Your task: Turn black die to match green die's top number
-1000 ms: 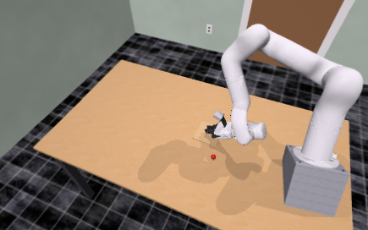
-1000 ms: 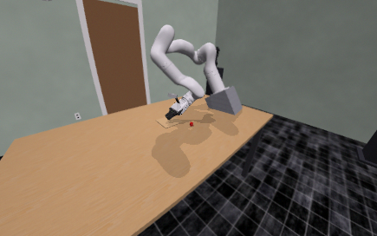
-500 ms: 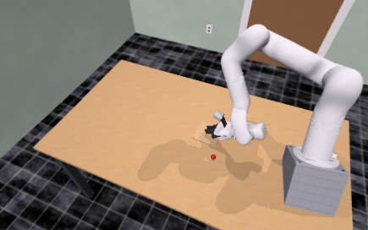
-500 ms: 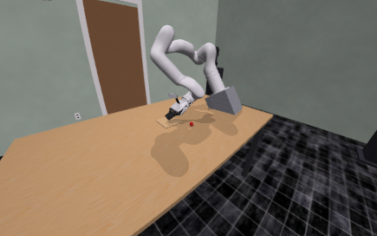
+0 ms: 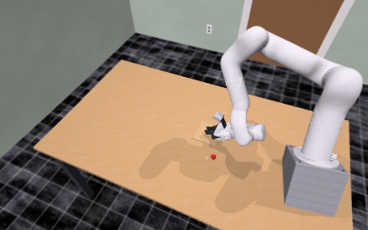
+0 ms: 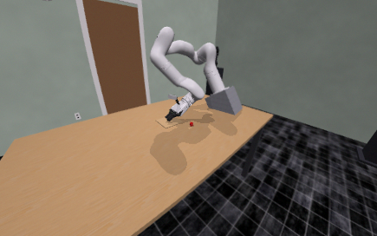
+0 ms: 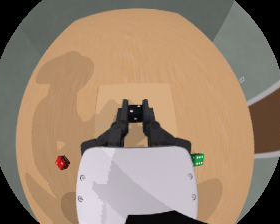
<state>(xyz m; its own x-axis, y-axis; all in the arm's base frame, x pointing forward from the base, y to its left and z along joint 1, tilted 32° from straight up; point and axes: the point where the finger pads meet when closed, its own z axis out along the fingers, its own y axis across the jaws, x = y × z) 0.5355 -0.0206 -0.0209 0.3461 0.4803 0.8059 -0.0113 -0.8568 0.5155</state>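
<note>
Now: hand 10 mm short of the black die and 10 mm above it. The rest, counted from my hand: green die 70 mm behind, 100 mm to the right, 20 mm below; then red die 80 mm behind, 140 mm to the left, 20 mm below; then tan mat 30 mm below.
</note>
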